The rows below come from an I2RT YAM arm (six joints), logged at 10 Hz.
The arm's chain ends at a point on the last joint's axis. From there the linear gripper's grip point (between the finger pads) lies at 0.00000 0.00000 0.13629 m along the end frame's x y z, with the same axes.
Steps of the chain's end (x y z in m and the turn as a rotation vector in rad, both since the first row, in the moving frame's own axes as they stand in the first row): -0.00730 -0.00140 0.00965 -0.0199 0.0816 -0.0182; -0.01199 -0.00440 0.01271 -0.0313 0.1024 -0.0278; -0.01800 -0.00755 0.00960 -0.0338 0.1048 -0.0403; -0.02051 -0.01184 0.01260 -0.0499 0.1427 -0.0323; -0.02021 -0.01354 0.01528 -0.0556 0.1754 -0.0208; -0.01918 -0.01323 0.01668 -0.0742 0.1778 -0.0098; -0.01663 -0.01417 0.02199 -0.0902 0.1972 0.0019; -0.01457 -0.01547 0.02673 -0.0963 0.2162 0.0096; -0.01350 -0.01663 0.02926 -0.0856 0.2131 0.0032
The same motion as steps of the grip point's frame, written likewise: 0.00383 0.00121 0.00917 -0.0199 0.0816 -0.0182; 0.00200 -0.00034 0.01193 -0.0313 0.1024 -0.0278; -0.00366 -0.00324 0.00877 -0.0338 0.1048 -0.0403; -0.00103 -0.00538 0.01105 -0.0499 0.1427 -0.0323; 0.00364 -0.00625 0.01298 -0.0556 0.1754 -0.0208; 0.00495 -0.00330 0.01416 -0.0742 0.1778 -0.0098; 0.01002 -0.00195 0.01880 -0.0902 0.1972 0.0019; 0.01456 -0.00233 0.02293 -0.0963 0.2162 0.0096; 0.01527 -0.00502 0.02568 -0.0856 0.2131 0.0032
